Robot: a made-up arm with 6 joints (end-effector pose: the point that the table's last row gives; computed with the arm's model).
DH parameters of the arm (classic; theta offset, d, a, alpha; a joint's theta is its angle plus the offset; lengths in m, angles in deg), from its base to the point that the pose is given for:
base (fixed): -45 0 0.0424 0
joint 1: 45 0.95 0.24 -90
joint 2: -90 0 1.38 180
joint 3: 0 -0.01 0.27 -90
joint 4: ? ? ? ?
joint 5: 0 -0.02 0.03 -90
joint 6: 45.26 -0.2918 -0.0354 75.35
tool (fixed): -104.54 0.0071 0 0
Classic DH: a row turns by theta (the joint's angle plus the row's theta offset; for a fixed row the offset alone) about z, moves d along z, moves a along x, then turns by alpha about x.
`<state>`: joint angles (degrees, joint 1 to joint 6).
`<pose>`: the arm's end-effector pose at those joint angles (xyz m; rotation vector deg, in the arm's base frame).
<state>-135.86 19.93 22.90 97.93 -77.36 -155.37</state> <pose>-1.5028 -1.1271 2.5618 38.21 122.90 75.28</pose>
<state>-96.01 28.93 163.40 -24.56 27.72 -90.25</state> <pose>0.0568 0.2764 2.8240 12.94 -45.10 75.94</pose>
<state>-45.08 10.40 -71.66 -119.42 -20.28 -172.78</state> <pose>0.7820 -0.7233 1.0105 10.24 51.79 -27.15</pose>
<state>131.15 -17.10 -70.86 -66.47 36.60 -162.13</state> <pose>-0.4591 0.7529 1.4726 -83.15 -91.27 93.12</pose>
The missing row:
joint 4: 0 -1.07 -0.01 90
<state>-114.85 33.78 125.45 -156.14 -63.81 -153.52</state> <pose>-0.1010 -0.4608 3.3102 -138.29 -83.27 -8.23</pose>
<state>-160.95 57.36 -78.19 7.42 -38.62 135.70</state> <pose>-0.4711 -0.2233 0.6667 79.96 20.31 -7.54</pose>
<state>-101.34 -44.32 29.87 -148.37 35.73 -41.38</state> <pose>0.0503 0.4816 3.2351 -119.12 83.98 -101.01</pose>
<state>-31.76 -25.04 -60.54 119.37 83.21 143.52</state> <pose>0.6361 -0.1194 1.6789 -119.86 -103.21 73.77</pose>
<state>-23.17 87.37 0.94 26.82 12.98 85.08</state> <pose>1.9579 -0.7918 -0.3005 -39.96 51.06 18.90</pose>
